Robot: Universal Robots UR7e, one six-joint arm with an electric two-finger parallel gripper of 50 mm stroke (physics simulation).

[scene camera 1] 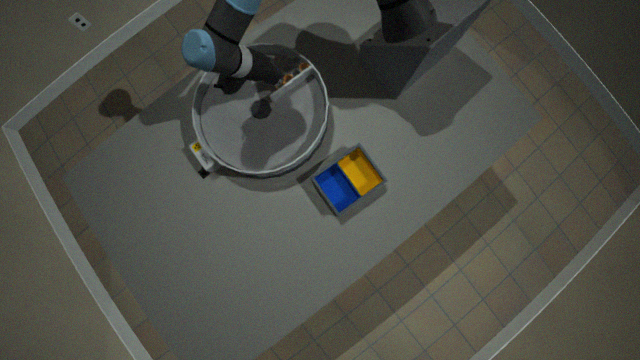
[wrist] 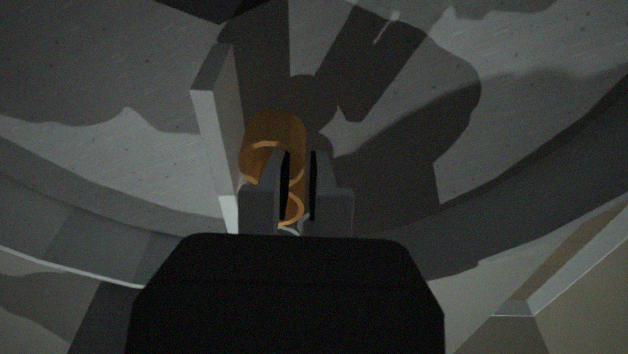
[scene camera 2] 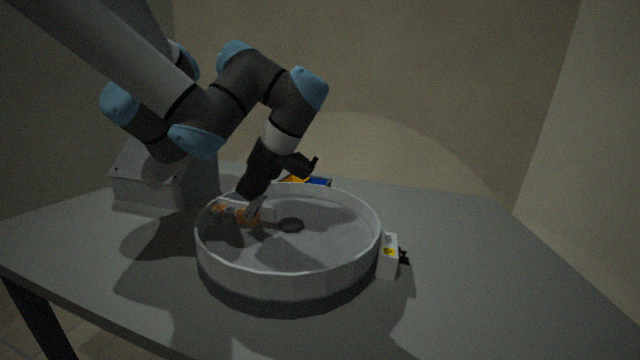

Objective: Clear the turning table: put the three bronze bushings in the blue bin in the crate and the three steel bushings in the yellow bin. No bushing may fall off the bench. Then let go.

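Places are measured from the arm's base along level axes (x ahead, y left, z up), in centimetres.
Pixels of known places: gripper, fingertip midpoint: [scene camera 1: 278, 80] [wrist: 299, 171] [scene camera 2: 248, 216]; arm's base, origin of the base link: [scene camera 1: 410, 28] [scene camera 2: 174, 143].
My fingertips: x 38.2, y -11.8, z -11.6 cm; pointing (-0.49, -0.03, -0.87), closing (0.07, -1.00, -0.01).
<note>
For each thing: its top centre in the pictures, then the offset to it from my fingertips. "spot": a spot on its surface instead.
- turning table, middle of its top: [scene camera 2: 291, 223] [scene camera 1: 260, 108] dx +9.3, dy +4.3, dz -1.7 cm
- second bronze bushing, middle of its top: [wrist: 275, 208] [scene camera 2: 241, 211] dx -2.9, dy +1.1, dz +0.1 cm
- white bar, surface spot: [wrist: 227, 130] [scene camera 2: 265, 210] spot: dx +2.7, dy +3.2, dz +0.7 cm
- dark hub, middle of its top: [scene camera 2: 291, 223] [scene camera 1: 260, 108] dx +9.3, dy +4.3, dz -1.7 cm
- small box, surface spot: [scene camera 2: 388, 265] spot: dx +33.2, dy +1.6, dz -4.0 cm
- crate, surface spot: [scene camera 1: 384, 180] spot: dx -10.9, dy +43.9, dz -2.8 cm
My gripper [scene camera 2: 252, 212] [wrist: 299, 171] is slightly open and empty, its fingertips low in the turning table [scene camera 1: 225, 131] [scene camera 2: 325, 245]. A bronze bushing [scene camera 2: 247, 219] [wrist: 275, 122] stands by the fingertips, against the white bar; the left finger overlaps it in the wrist view. A second bronze bushing [wrist: 299, 202] shows behind, between the fingers in view. Steel rims [wrist: 288, 231] show farther back, mostly hidden. In scene camera 1, bronze bushings [scene camera 1: 287, 78] [scene camera 1: 304, 66] show along the bar, partly hidden. The blue bin [scene camera 1: 336, 187] and yellow bin [scene camera 1: 361, 172] show no bushings.
The white bar [scene camera 1: 295, 85] [scene camera 2: 268, 212] [wrist: 227, 130] stands beside the bushings. A raised rim [scene camera 1: 327, 107] [scene camera 2: 295, 285] surrounds the turning table, with a dark hub [scene camera 1: 261, 108] [scene camera 2: 291, 225] at its centre. A small box [scene camera 1: 201, 156] [scene camera 2: 388, 265] sits outside the rim. The crate [scene camera 1: 384, 180] holds both bins.
</note>
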